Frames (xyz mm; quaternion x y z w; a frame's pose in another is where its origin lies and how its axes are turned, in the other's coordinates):
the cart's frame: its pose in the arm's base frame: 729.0 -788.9 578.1 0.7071 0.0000 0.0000 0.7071
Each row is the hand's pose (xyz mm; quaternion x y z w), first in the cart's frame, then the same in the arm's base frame.
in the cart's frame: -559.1 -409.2 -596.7 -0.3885 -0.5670 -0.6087 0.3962
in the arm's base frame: 169.9 -192.2 168.9 0.0054 0.0295 -0.8314 0.5549
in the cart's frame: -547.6 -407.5 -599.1 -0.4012 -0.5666 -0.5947 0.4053
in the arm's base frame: 181.4 -189.8 170.6 0.0029 0.0199 -0.8212 0.5703
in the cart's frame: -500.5 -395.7 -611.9 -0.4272 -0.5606 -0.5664 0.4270
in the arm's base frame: 228.5 -177.0 182.4 -0.0001 0.0041 -0.7969 0.6040
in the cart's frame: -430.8 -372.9 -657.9 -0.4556 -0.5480 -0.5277 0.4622
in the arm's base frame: 298.2 -131.0 205.2 0.0047 -0.0144 -0.7606 0.6490
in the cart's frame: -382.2 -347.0 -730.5 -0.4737 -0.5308 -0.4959 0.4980
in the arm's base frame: 346.8 -58.4 231.1 0.0172 -0.0247 -0.7260 0.6871
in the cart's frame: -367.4 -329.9 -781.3 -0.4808 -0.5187 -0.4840 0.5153
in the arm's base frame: 361.6 -7.6 248.2 0.0244 -0.0245 -0.7090 0.7043
